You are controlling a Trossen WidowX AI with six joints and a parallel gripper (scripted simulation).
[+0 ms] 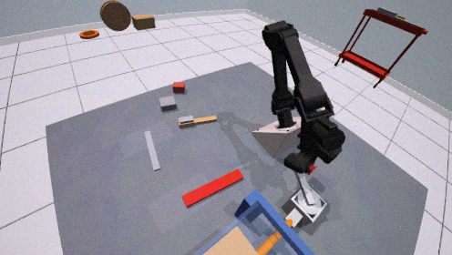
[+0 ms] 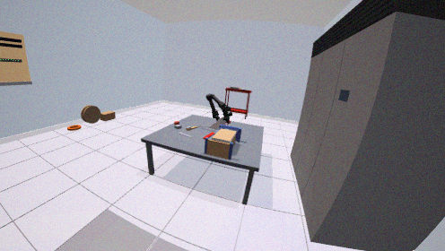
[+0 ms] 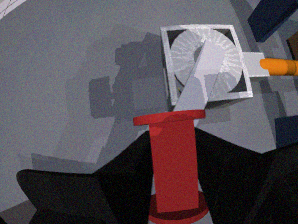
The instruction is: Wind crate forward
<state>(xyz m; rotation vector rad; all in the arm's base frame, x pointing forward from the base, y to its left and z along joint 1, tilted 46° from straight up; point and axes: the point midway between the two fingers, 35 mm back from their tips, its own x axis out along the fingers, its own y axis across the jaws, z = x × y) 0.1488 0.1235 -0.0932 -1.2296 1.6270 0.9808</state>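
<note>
Now: the blue frame 22 cm ahead of my gripper tip, 5 cm to the left of it and 3 cm below it. From my gripper tip the other things lie so: red knob: 2 cm to the right; then hand winch: 4 cm ahead, 6 cm to the left, 10 cm below; then winch handle: 2 cm ahead, 1 cm to the left, 3 cm below.
</note>
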